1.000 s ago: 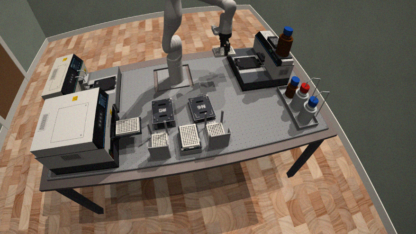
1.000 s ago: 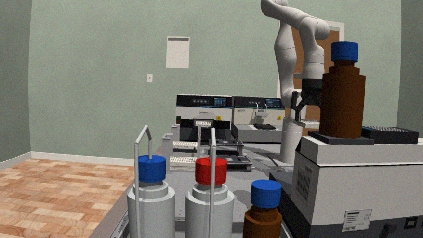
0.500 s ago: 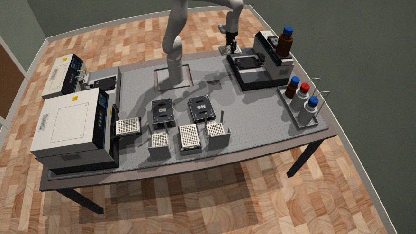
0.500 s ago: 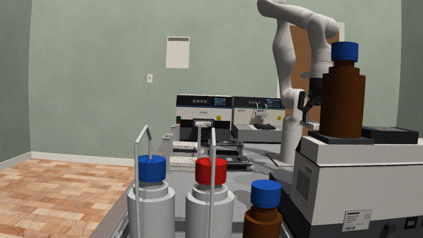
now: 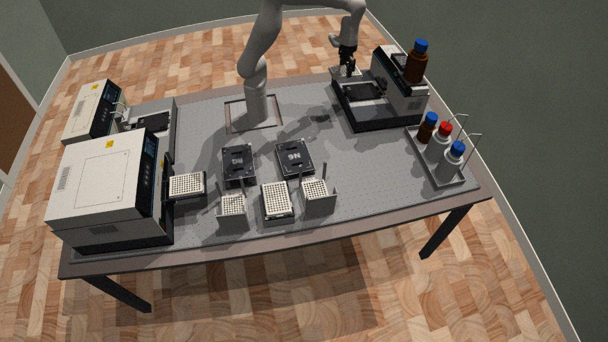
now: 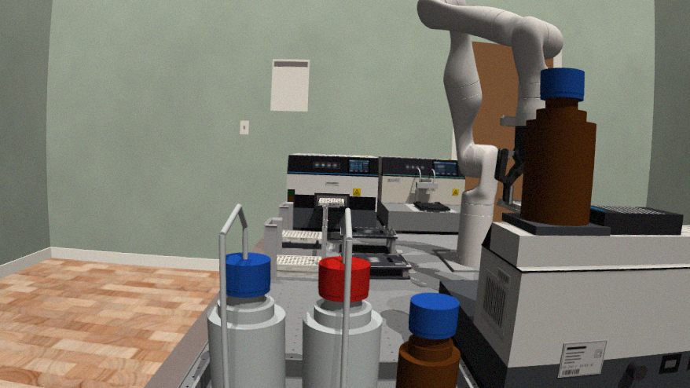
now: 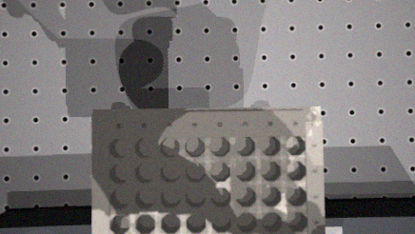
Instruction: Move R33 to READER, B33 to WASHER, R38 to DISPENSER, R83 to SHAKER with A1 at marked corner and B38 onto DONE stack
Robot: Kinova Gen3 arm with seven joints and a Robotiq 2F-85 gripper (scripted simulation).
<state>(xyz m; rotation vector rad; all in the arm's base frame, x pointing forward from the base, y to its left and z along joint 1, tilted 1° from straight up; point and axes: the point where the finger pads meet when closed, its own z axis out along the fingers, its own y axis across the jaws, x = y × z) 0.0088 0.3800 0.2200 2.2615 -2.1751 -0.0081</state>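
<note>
Right now my hand is 1 cm past the dispenser nest, 10 cm to the right of it and 14 cm above it. From my hand the other things lie so: recovery nest N6 (28 cm ahead, 26 cm to the right, 19 cm below); bottle tray (34 cm ahead, 33 cm to the left, 22 cm below); brown bottle (8 cm ahead, 28 cm to the left, 7 cm above).
</note>
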